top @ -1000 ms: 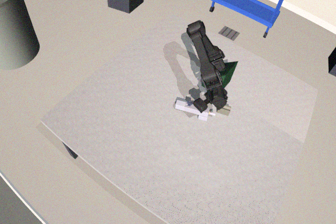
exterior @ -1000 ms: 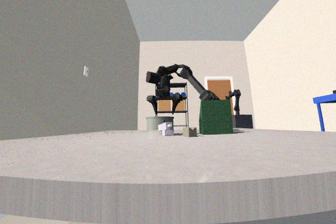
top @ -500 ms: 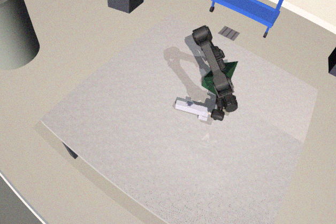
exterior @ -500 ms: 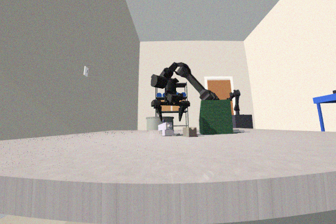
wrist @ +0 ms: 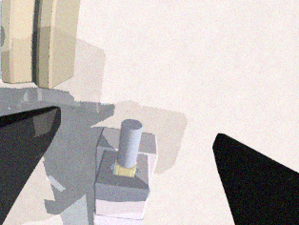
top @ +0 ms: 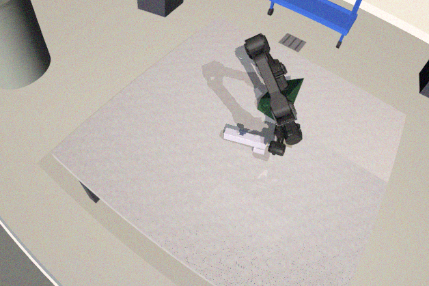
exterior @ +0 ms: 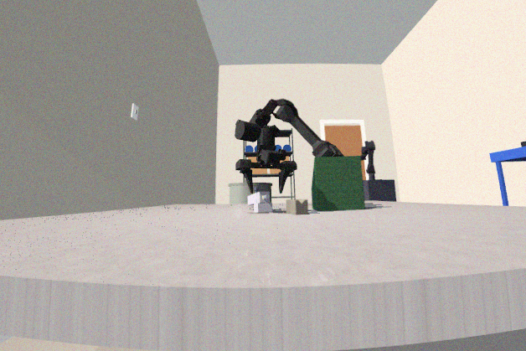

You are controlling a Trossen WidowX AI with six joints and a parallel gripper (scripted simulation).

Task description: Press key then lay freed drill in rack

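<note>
Right now my gripper tip is 10 mm short of the drill, 70 mm to the left of it and 10 mm above it. Also, from my gripper tip: housing 10 mm ahead, 120 mm to the right, 30 mm below; then key 20 mm ahead, 150 mm to the right, 10 mm below; then rack 90 mm behind, 30 mm to the left, 40 mm below.
</note>
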